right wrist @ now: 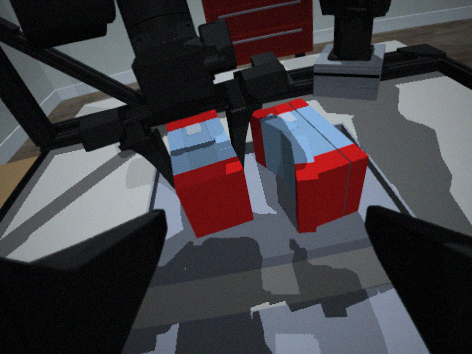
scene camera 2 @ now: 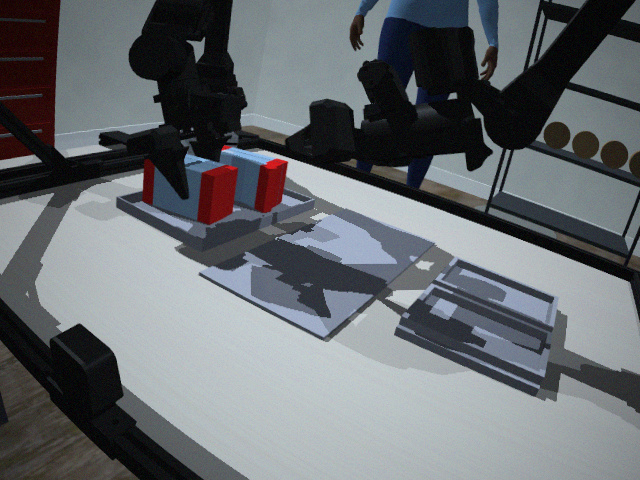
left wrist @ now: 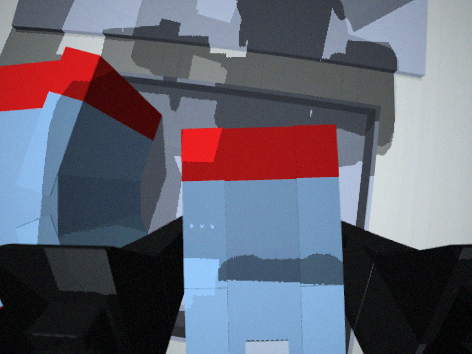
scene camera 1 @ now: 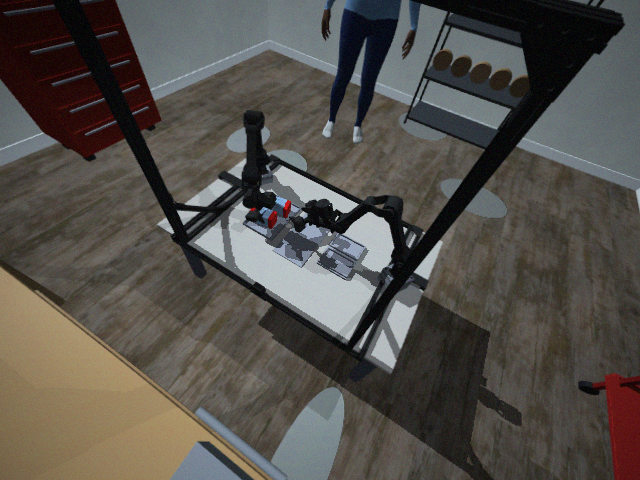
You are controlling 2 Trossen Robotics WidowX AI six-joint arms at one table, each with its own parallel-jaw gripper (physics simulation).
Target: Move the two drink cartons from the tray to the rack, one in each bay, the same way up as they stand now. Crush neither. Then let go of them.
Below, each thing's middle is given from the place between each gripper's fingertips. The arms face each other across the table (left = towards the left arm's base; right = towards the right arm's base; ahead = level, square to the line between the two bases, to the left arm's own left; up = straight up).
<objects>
The grey tray (scene camera 2: 245, 219) lies 50 mm ahead of my left hand, 20 mm below it and 10 mm to the left of it. From my left hand the other things lie so: flat grey mat (scene camera 2: 315, 278): 190 mm to the right, 90 mm ahead, 30 mm below.
Right now the flat grey mat is 2 cm ahead of my right hand, 6 cm to the right of it and 13 cm below it. From my right hand the other things lie so: grey tray 2 cm behind, 14 cm to the left, 12 cm below.
</objects>
